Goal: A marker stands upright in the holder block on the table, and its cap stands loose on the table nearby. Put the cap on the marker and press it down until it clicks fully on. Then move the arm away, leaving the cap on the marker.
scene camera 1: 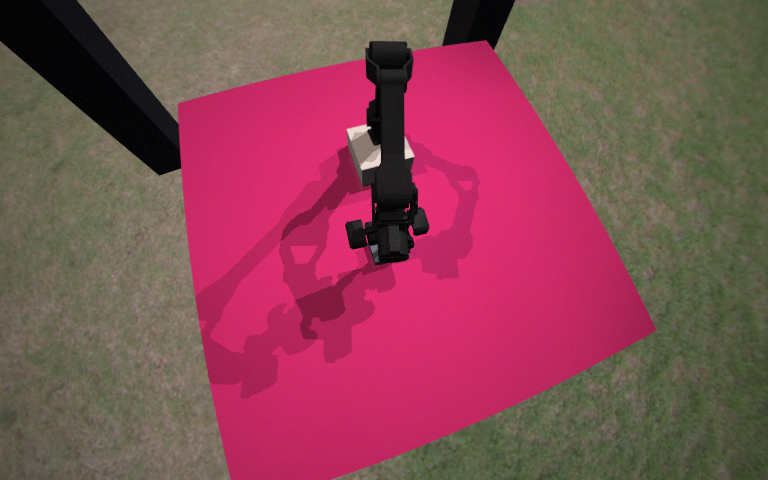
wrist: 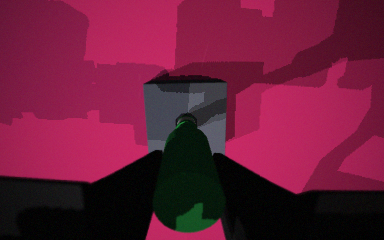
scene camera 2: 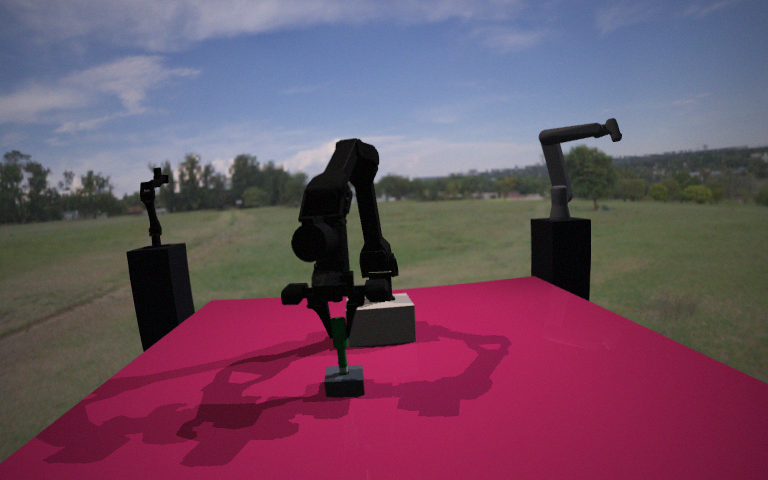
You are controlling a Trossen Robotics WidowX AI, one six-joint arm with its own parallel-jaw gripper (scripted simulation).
my gripper: holds a green cap [wrist: 188,191]
